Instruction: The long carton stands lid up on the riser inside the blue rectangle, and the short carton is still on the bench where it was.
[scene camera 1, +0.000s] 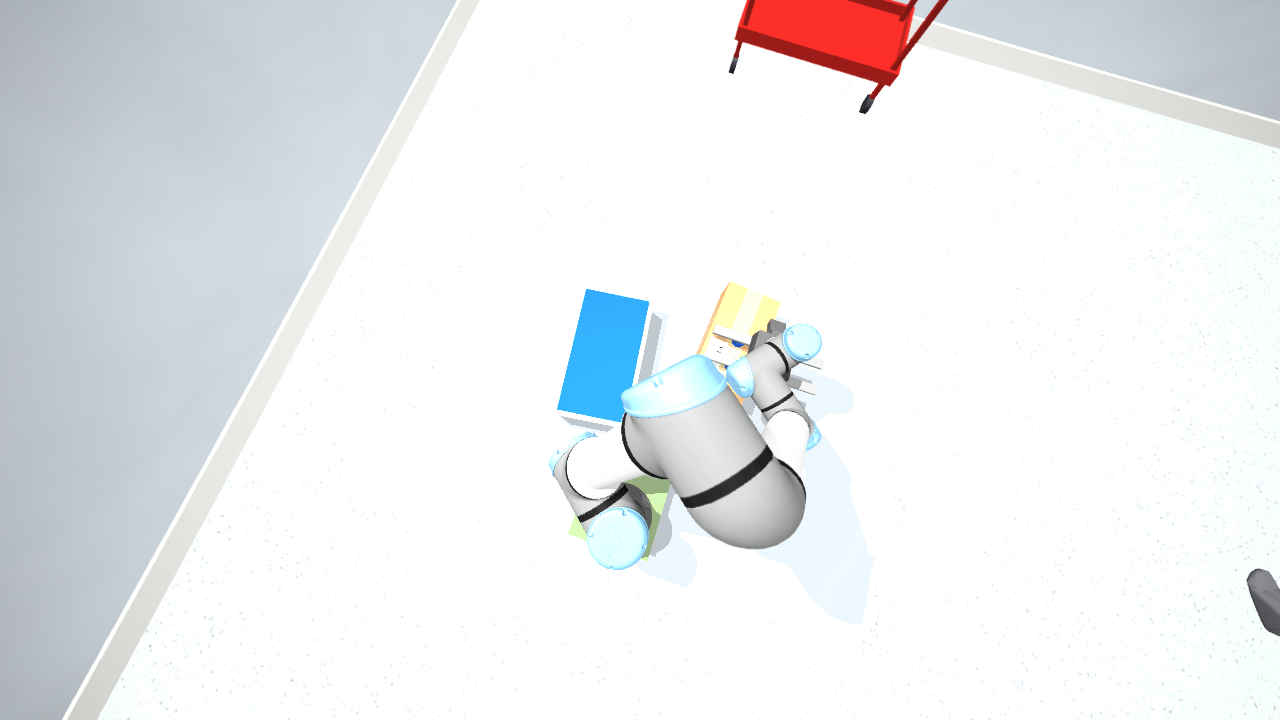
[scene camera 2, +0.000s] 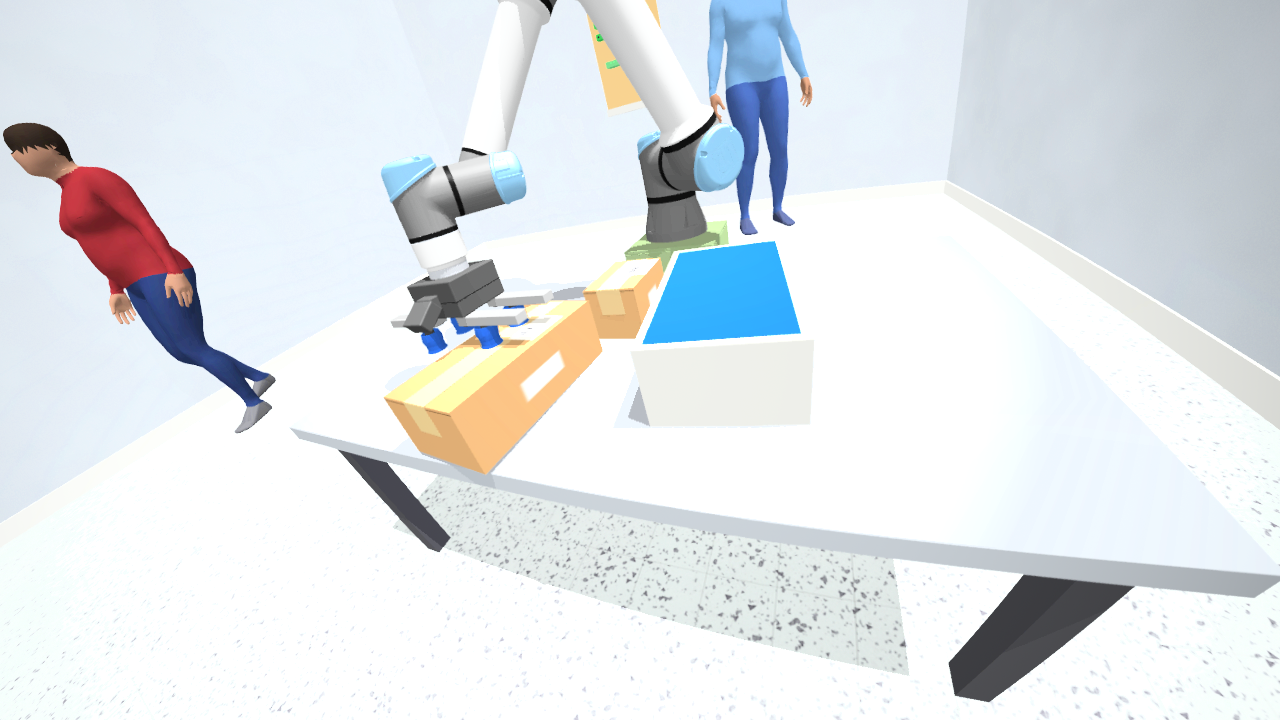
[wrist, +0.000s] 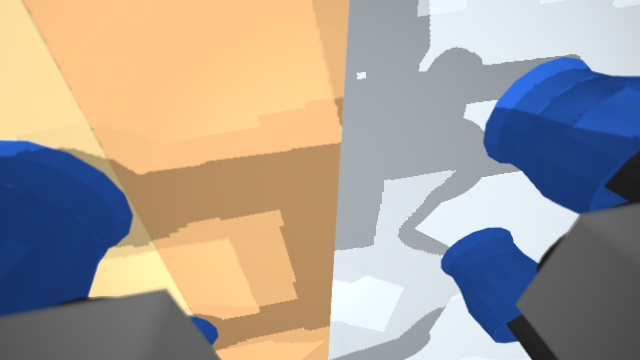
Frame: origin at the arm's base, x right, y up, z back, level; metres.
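Seen in the pictures: hand at its tool point: (scene camera 2: 479, 338) (wrist: 331, 227); arm's base at its link origin: (scene camera 2: 677, 233).
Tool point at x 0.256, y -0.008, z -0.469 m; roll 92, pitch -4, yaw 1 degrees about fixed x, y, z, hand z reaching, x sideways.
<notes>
Offsets run from my tool point to a thing's top centre. Level surfaces: height alone.
The long carton {dx -0.073, dy +0.018, dz -0.042 m} (scene camera 2: 500, 385) (scene camera 1: 747, 309) (wrist: 201, 89) lies lid up on the white bench {dy -0.095 m} (scene camera 2: 895, 447), near its left front edge. My suction gripper (scene camera 2: 465, 336) (scene camera 1: 769, 337) (wrist: 313, 201) sits down on the carton's lid at its left edge. Two blue cups press on the lid and the other two hang over the bench beside it. The short carton {dx -0.199, dy +0.008, dz +0.218 m} (scene camera 2: 622, 295) stands behind the long one, toward the arm's base. The white riser {dx -0.407, dy +0.025, dz +0.092 m} (scene camera 2: 725, 385) with the blue rectangle {dx -0.407, dy +0.025, dz +0.092 m} (scene camera 2: 725, 290) (scene camera 1: 603, 353) on top stands to the right of both cartons, with nothing on it.
The arm's base stands on a green pad (scene camera 2: 680, 243) (scene camera 1: 657, 492) behind the riser. A person in red (scene camera 2: 116, 232) walks at the left and a person in blue (scene camera 2: 752, 53) stands at the back. A red cart (scene camera 1: 823, 26) stands far off.
</notes>
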